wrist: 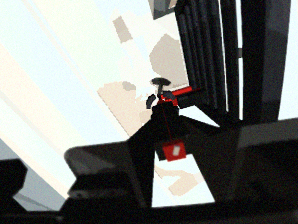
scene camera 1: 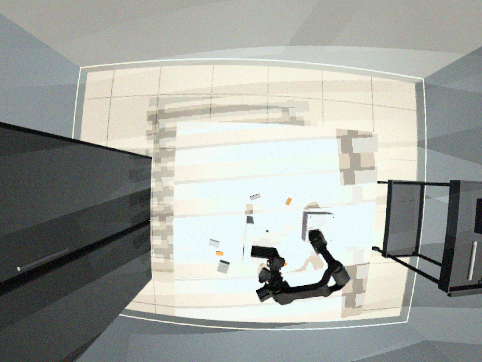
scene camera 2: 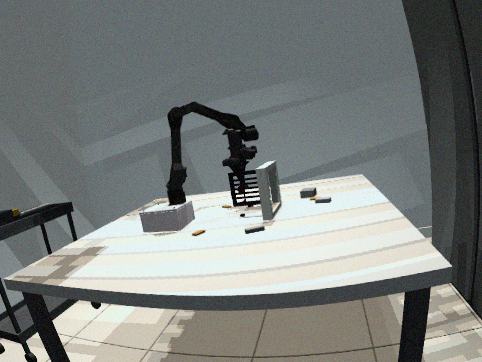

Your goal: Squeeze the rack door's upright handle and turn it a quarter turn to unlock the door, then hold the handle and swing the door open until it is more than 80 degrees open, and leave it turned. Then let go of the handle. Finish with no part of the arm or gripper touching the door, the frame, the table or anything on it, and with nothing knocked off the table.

I see my gripper (wrist: 166, 121) and a dark slatted door (wrist: 200, 36).
